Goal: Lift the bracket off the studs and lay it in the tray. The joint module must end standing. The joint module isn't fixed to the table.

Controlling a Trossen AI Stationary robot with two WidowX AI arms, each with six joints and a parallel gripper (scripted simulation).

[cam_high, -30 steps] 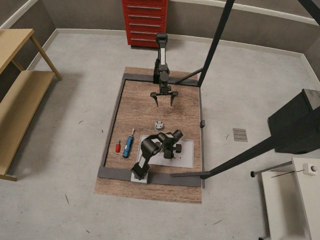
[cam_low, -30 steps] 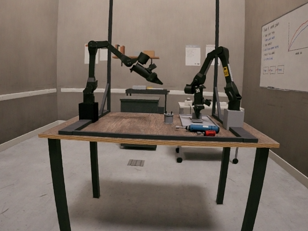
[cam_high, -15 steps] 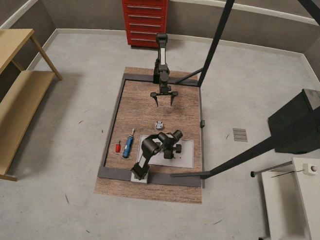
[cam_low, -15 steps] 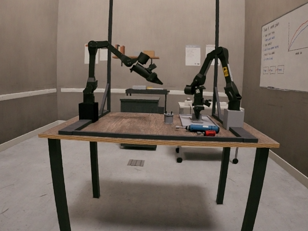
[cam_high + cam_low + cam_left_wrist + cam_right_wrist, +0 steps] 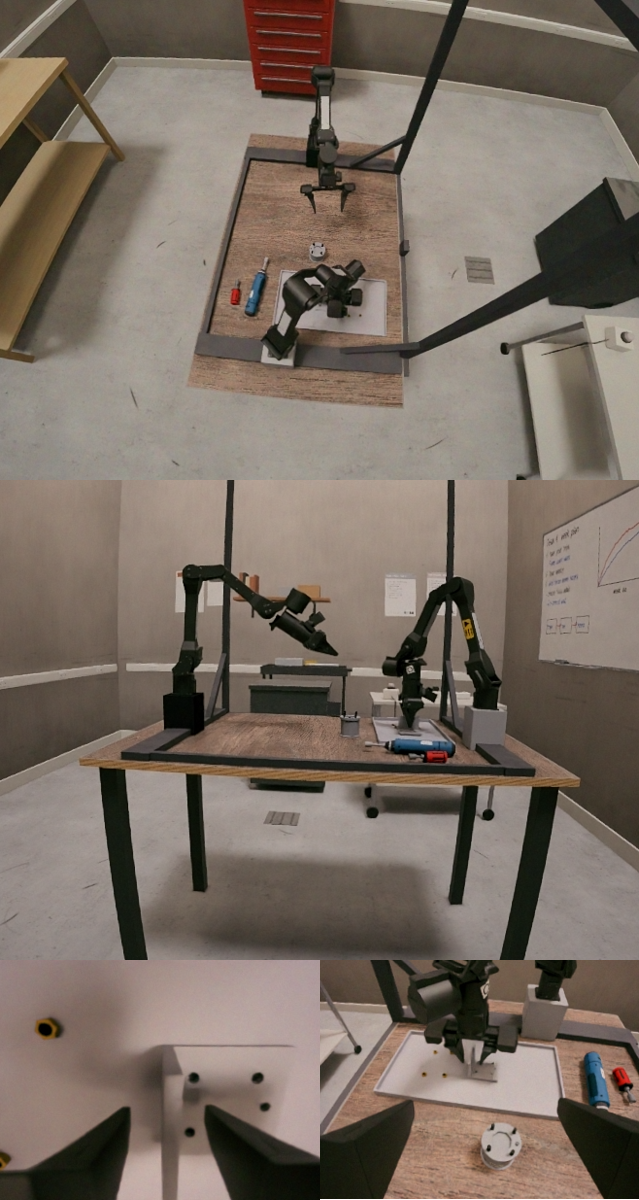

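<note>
My left gripper is now 30 mm short of the light grey L-shaped bracket and 40 mm above it. The rest, counted from my left hand: grey joint module (90 mm ahead, 190 mm to the right, 20 mm below); tray (10 mm ahead, 50 mm below); yellow nut (60 mm behind, 40 mm to the left, 50 mm below).
</note>
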